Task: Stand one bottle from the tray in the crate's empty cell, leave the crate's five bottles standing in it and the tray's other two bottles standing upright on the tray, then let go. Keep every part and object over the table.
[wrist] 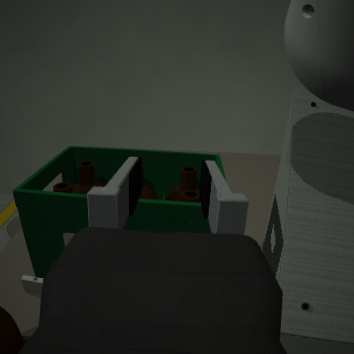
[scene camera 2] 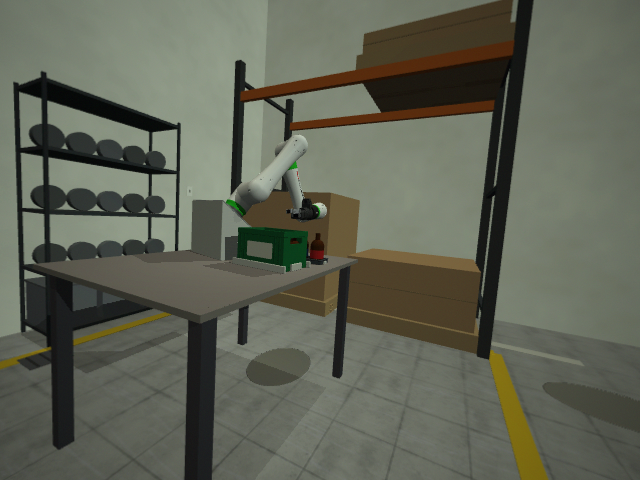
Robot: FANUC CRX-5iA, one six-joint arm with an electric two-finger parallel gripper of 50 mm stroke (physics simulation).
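Places are measured from the arm's base along level axes (x ahead, y right, z down), in metres.
Pixels of known places: gripper, fingertip midpoint: (wrist: 170, 175) (scene camera 2: 289, 211).
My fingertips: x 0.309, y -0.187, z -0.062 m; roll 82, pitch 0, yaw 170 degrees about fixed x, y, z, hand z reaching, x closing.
Behind a point stands the place of what it marks.
The green crate (scene camera 2: 290, 254) @(x 0.548, y 0.045, z 0.129 m) (wrist: 50, 212) @(x 0.482, y -0.081, z 0.056 m) stands on the table. In the wrist view several brown bottle necks show inside it, among them a back-left bottle (wrist: 86, 173) @(x 0.491, y 0.040, z 0.053 m), a front-left bottle (wrist: 62, 187) @(x 0.487, y -0.039, z 0.041 m), a back-right bottle (wrist: 188, 175) @(x 0.327, y 0.065, z 0.047 m) and a front-right bottle (wrist: 191, 195) @(x 0.312, y -0.013, z 0.040 m); another bottle (wrist: 145, 192) @(x 0.394, y 0.052, z 0.080 m) is partly behind the left finger. The front middle is partly hidden. A red-labelled brown bottle (scene camera 2: 317, 248) @(x 0.504, y -0.208, z 0.121 m) stands upright on the dark tray (scene camera 2: 323, 260) @(x 0.531, y -0.231, z 0.183 m) beside the crate. Part of a bottle (wrist: 7, 327) @(x 0.451, y -0.222, z 0.095 m) shows at the wrist view's lower left. My gripper (scene camera 2: 289, 212) @(x 0.309, y -0.187, z -0.062 m) (wrist: 170, 175) @(x 0.309, y -0.187, z -0.062 m) is open and empty, above the bottle tops.
Pale low rails (scene camera 2: 258, 265) @(x 0.432, y 0.124, z 0.189 m) (wrist: 32, 283) @(x 0.529, y -0.099, z 0.179 m) edge the crate's foot. The grey robot pedestal (scene camera 2: 206, 227) @(x 0.007, y 0.130, z 0.050 m) (wrist: 315, 240) @(x 0.155, y -0.058, z 0.057 m) stands at the table's far side, right of the crate in the wrist view. The table (scene camera 2: 155, 279) @(x 0.379, y 0.525, z 0.203 m) has its near corner toward the scene camera. Large cartons (scene camera 2: 413, 289) stand beyond it.
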